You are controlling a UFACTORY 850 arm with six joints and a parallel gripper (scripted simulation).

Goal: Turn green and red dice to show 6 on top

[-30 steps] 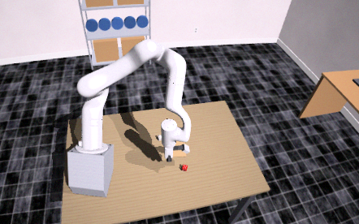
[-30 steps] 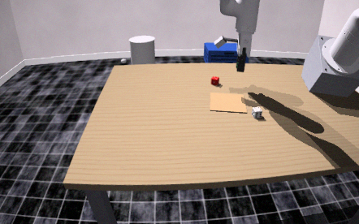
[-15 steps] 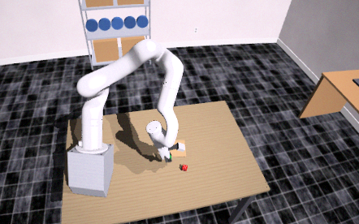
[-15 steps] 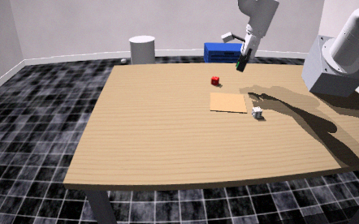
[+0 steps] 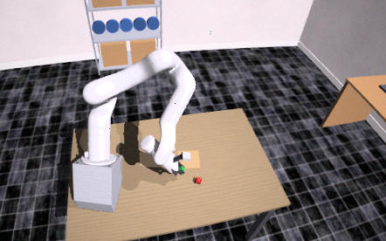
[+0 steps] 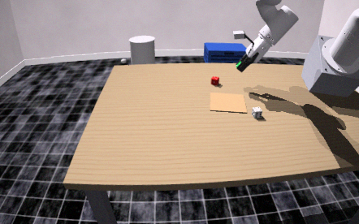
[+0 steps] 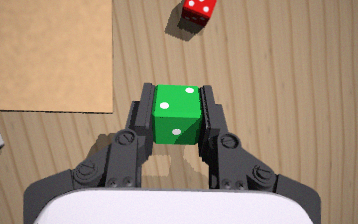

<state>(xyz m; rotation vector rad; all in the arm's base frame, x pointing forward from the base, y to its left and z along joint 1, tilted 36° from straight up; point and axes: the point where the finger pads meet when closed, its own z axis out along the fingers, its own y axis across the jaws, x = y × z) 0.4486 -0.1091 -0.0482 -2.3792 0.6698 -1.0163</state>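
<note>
The red die lies 10 cm ahead of my hand, 9 cm below it and 5 cm to the right of it. Also, from my hand: tan mat (12 cm to the left, 11 cm below, 9 cm ahead); green die (1 cm below); white die (23 cm to the left, 9 cm below, 1 cm ahead).
</note>
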